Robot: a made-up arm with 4 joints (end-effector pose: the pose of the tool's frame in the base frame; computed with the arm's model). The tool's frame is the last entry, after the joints.
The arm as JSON. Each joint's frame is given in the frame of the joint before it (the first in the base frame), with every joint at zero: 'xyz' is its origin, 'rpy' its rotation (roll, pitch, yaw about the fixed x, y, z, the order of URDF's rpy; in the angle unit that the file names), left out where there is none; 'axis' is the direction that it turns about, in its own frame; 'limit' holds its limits. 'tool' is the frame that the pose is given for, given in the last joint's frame.
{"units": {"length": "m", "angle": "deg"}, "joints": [
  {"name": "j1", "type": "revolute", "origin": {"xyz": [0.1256, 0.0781, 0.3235], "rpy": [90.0, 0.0, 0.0]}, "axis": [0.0, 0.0, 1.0], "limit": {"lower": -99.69, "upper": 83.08}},
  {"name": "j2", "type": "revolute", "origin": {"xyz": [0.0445, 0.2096, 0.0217], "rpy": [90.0, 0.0, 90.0]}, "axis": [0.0, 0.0, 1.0], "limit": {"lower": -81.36, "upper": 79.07}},
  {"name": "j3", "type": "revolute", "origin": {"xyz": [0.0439, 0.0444, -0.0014], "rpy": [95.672, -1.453, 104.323]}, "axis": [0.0, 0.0, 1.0], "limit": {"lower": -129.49, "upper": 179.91}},
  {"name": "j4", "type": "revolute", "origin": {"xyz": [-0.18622, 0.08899, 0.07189], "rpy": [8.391, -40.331, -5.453]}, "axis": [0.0, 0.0, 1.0], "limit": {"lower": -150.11, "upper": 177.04}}
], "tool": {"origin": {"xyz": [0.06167, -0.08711, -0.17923], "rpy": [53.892, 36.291, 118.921]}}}
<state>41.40 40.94 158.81 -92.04</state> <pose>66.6 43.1 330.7 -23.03 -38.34 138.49</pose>
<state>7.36 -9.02 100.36 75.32</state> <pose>111.4 151.2 599.9 170.00 86.85 -41.90</pose>
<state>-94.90 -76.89 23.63 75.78</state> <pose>335.7 128.8 138.0 103.96 -7.34 -125.57</pose>
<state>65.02 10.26 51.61 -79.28</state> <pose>-41.0 150.8 373.3 78.86 -67.01 -20.86</pose>
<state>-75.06 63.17 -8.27 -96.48</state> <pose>442.7 144.1 272.0 -33.02 24.51 -161.02</pose>
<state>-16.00 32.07 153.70 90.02</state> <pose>99.1 49.8 601.1 -115.82 60.28 83.95</pose>
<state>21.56 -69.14 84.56 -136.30</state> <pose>23.2 47.9 357.0 20.61 -40.29 -6.29</pose>
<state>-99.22 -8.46 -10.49 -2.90</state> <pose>340.5 46.6 226.8 -150.56 46.49 -164.40</pose>
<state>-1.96 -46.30 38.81 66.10</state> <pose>272.1 124.1 568.4 -179.40 69.22 -98.25</pose>
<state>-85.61 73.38 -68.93 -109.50</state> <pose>297.6 116.5 112.8 -32.53 -56.08 -178.41</pose>
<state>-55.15 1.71 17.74 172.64</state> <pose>433.7 191.1 287.4 49.37 -1.23 -137.69</pose>
